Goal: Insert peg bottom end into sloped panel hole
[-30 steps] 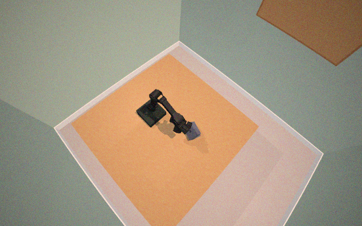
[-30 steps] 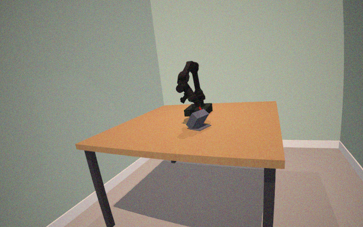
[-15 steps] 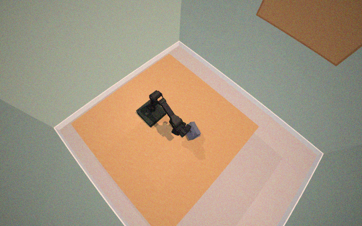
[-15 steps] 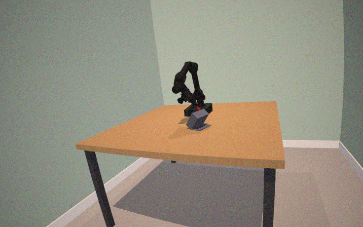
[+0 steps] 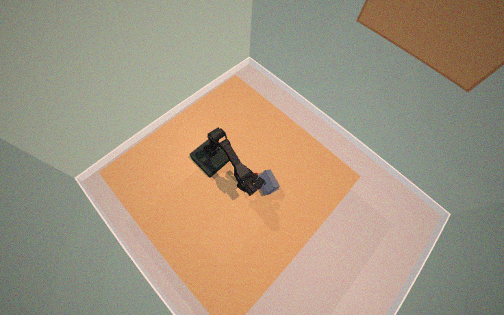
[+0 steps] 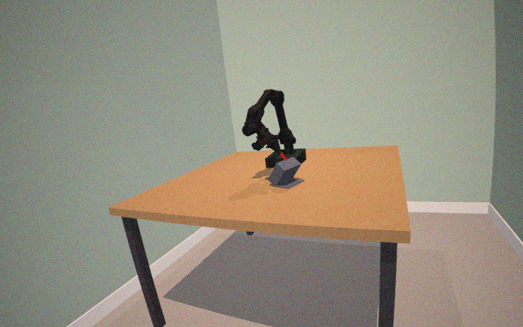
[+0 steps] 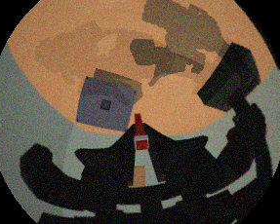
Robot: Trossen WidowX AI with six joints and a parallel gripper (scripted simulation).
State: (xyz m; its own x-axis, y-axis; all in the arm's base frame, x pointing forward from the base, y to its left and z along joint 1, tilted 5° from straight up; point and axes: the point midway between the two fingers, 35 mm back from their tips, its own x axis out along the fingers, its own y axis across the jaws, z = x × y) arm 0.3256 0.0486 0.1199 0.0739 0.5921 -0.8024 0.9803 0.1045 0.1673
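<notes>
The grey-blue panel block lies 8 cm ahead of my gripper tip, 4 cm to the left of it and 7 cm below it. Round my gripper tip: red peg (1 cm to the right, 1 cm above).
</notes>
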